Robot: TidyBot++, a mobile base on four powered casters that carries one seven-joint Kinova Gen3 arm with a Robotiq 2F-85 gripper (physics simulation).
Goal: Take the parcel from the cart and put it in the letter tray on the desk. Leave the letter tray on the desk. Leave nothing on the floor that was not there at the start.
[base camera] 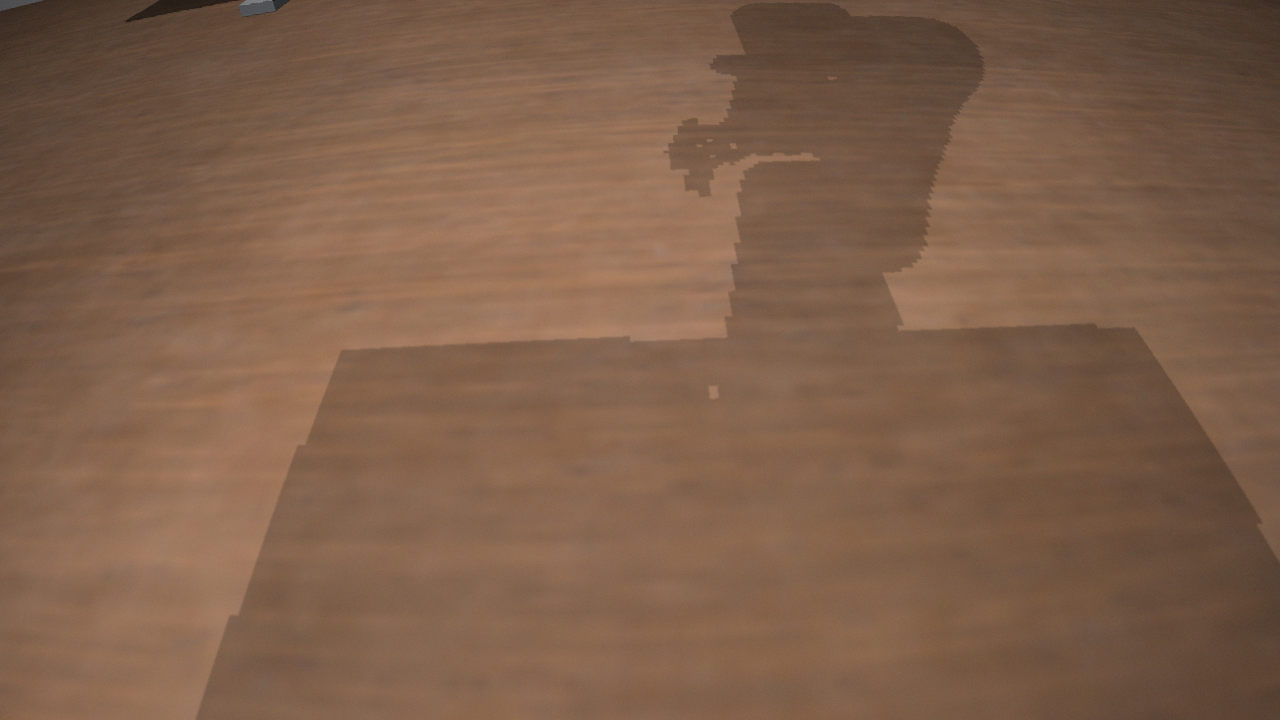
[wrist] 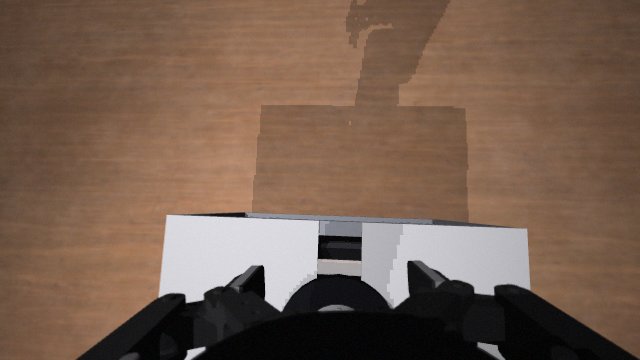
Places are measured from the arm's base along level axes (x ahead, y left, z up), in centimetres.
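Pixels of known places: gripper, between the fingertips: (wrist: 335, 279).
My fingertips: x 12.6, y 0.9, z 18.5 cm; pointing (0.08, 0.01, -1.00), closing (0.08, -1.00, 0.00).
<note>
Behind a point stands the place of what it marks.
My gripper (wrist: 335, 279) {x 12.6, y 0.9, z 18.5 cm} is open in the wrist view, its two black fingers wide apart with nothing between them. It hangs over the white top of my own mobile base (wrist: 225, 245) {x 11.2, y 16.0, z -1.4 cm}. The parcel, the cart, the letter tray and the desk cannot be made out in either view.
Brown wood-grain floor (base camera: 447, 223) {x 64.3, y 19.1, z -39.7 cm} (wrist: 125, 125) {x 40.6, y 67.1, z -39.7 cm} stretches ahead of the base, with the shadow of the base and arm on it. A small pale grey block-like thing (base camera: 257, 8) {x 149.7, y 79.1, z -38.4 cm} is cut off by the top edge of the base camera view at the left, beside a dark patch.
</note>
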